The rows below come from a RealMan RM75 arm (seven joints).
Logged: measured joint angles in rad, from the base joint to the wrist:
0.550, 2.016, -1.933, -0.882, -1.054, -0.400, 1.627
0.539, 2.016, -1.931, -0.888, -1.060, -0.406, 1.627
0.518, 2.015, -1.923, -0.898, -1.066, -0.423, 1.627
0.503, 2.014, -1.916, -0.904, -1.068, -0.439, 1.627
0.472, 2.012, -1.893, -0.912, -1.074, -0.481, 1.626
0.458, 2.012, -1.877, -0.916, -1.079, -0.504, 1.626
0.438, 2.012, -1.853, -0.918, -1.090, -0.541, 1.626
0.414, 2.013, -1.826, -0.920, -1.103, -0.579, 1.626
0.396, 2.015, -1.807, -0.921, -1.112, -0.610, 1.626
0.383, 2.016, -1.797, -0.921, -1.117, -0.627, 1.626
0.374, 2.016, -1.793, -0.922, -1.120, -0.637, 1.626
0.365, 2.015, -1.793, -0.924, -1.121, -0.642, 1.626
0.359, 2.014, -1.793, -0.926, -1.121, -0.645, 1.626
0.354, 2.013, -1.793, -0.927, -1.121, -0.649, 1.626
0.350, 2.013, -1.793, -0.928, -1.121, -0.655, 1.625
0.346, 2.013, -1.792, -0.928, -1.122, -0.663, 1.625
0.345, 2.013, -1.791, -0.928, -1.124, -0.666, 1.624
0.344, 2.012, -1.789, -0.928, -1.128, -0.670, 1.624
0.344, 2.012, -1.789, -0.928, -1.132, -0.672, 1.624
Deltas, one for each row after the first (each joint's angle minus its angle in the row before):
-0.011, 0.000, 0.002, -0.006, -0.006, -0.006, 0.000
-0.021, -0.001, 0.008, -0.010, -0.006, -0.017, 0.000
-0.015, -0.001, 0.007, -0.006, -0.002, -0.016, 0.000
-0.031, -0.002, 0.023, -0.008, -0.006, -0.042, -0.001
-0.014, 0.000, 0.016, -0.004, -0.005, -0.023, 0.000
-0.020, 0.000, 0.024, -0.002, -0.011, -0.037, 0.000
-0.024, 0.001, 0.027, -0.002, -0.013, -0.038, 0.000
-0.018, 0.002, 0.019, -0.001, -0.009, -0.031, 0.000
-0.013, 0.001, 0.010, 0.000, -0.005, -0.017, 0.000
-0.009, 0.000, 0.004, -0.001, -0.003, -0.010, 0.000
-0.009, -0.001, 0.000, -0.002, -0.001, -0.005, 0.000
-0.006, -0.001, 0.000, -0.002, 0.000, -0.003, 0.000
-0.005, -0.001, 0.000, -0.001, 0.000, -0.004, 0.000
-0.004, 0.000, 0.000, -0.001, 0.000, -0.006, -0.001
-0.004, 0.000, 0.001, 0.000, -0.001, -0.008, 0.000
-0.001, 0.000, 0.001, 0.000, -0.002, -0.003, -0.001
-0.001, -0.001, 0.002, 0.000, -0.004, -0.004, 0.000
0.000, 0.000, 0.000, 0.000, -0.004, -0.002, 0.000

